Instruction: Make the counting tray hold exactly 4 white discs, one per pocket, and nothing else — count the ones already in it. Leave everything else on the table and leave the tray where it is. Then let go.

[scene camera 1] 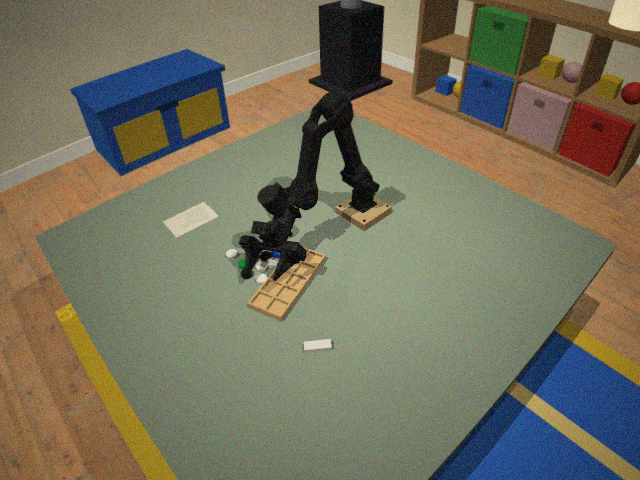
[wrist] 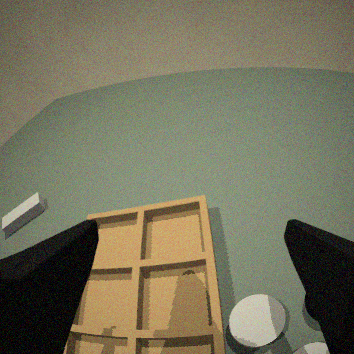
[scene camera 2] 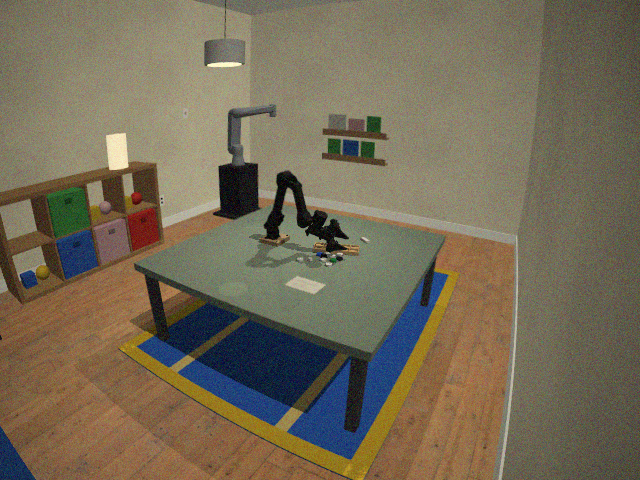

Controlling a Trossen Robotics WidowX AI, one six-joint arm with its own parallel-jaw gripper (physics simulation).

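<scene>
The wooden counting tray (scene camera 1: 265,312) (scene camera 2: 354,252) (wrist: 214,285) lies flat on the table. Its far pockets show bare wood in the wrist view; its pockets nearest the arm are partly hidden. My gripper (scene camera 1: 261,275) (wrist: 195,231) is open and empty, low over the tray's long edge, one finger over the tray and the other over the discs beside it. A white disc (scene camera 1: 261,278) (wrist: 252,320) lies beside the tray, between the finger lines. Another white disc (scene camera 1: 231,253) lies farther out. Green (scene camera 1: 242,263) (scene camera 2: 333,260), blue (scene camera 1: 276,254) (scene camera 2: 319,254) and black (scene camera 1: 265,255) discs lie loose, partly hidden by the fingers.
A white bar (scene camera 1: 317,344) (scene camera 2: 364,239) (wrist: 22,212) lies beyond the tray's far end. A pale flat card (scene camera 1: 190,219) (scene camera 2: 305,284) lies past the discs. The arm's wooden base (scene camera 1: 364,219) (scene camera 2: 274,239) stands behind the tray.
</scene>
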